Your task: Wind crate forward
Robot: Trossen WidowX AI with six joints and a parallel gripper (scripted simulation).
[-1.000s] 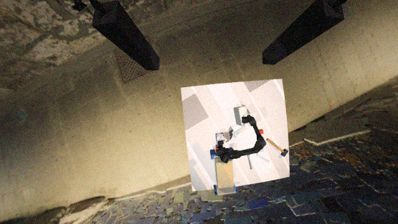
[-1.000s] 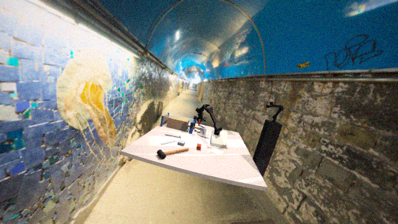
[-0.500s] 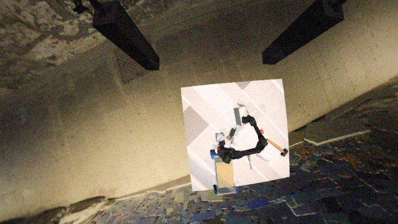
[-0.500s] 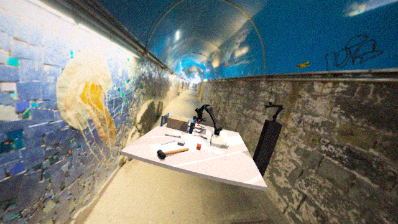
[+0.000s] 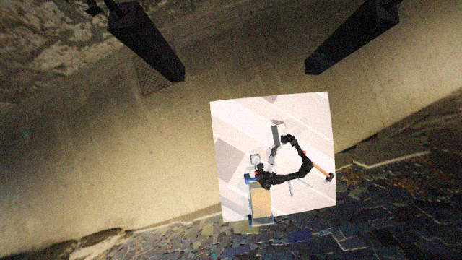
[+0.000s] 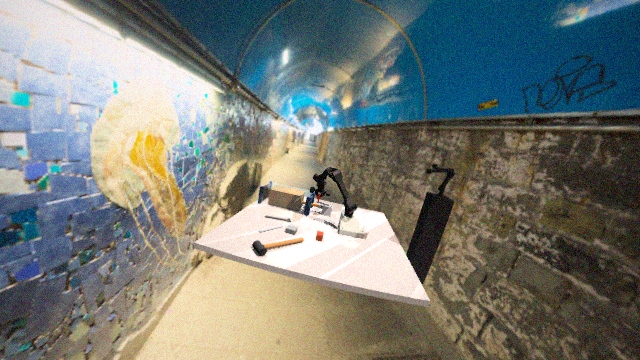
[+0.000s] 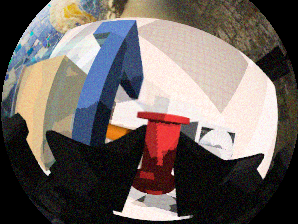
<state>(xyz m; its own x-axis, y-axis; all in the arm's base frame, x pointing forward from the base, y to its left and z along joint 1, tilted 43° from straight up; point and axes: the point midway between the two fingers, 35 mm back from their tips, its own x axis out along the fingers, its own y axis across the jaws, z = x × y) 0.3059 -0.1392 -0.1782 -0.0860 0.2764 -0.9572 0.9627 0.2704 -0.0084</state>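
My gripper tip is 40 mm past the winch handle, 30 mm above it and 10 mm to the right of it. Round my gripper tip: hand winch: 120 mm behind, 100 mm below; then blue steel frame: 60 mm ahead, 30 mm to the left, 30 mm below; then dark red knob: 20 mm to the left.
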